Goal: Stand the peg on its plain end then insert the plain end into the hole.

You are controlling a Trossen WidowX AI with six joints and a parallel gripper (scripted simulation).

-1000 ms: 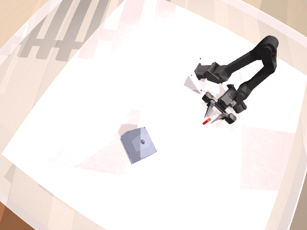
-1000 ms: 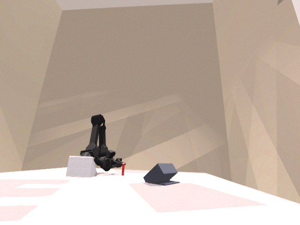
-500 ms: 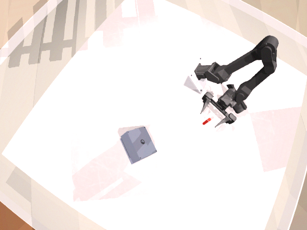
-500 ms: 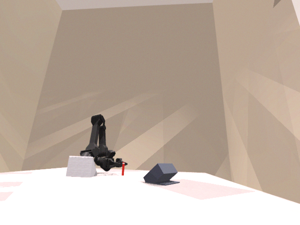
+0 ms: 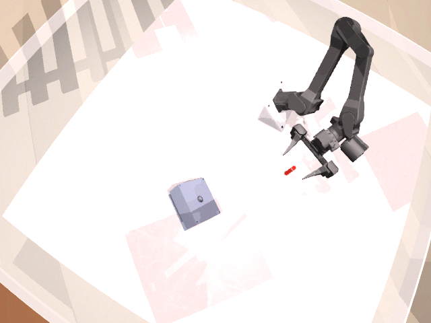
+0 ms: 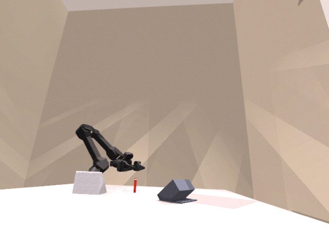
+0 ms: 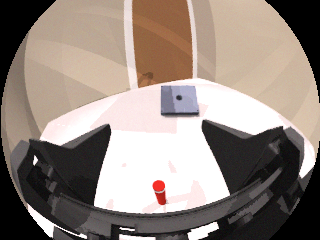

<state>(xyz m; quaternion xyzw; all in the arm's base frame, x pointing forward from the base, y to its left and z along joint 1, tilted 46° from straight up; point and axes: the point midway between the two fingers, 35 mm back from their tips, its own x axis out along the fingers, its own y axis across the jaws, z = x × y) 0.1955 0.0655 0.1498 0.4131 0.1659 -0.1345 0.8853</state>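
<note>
Right now the red peg is 3 cm behind my gripper tip, 2 cm to the left of it and 8 cm below it. From my gripper tip the other things lie so: sloped grey-blue panel 23 cm ahead, 19 cm to the right, 10 cm below.
</note>
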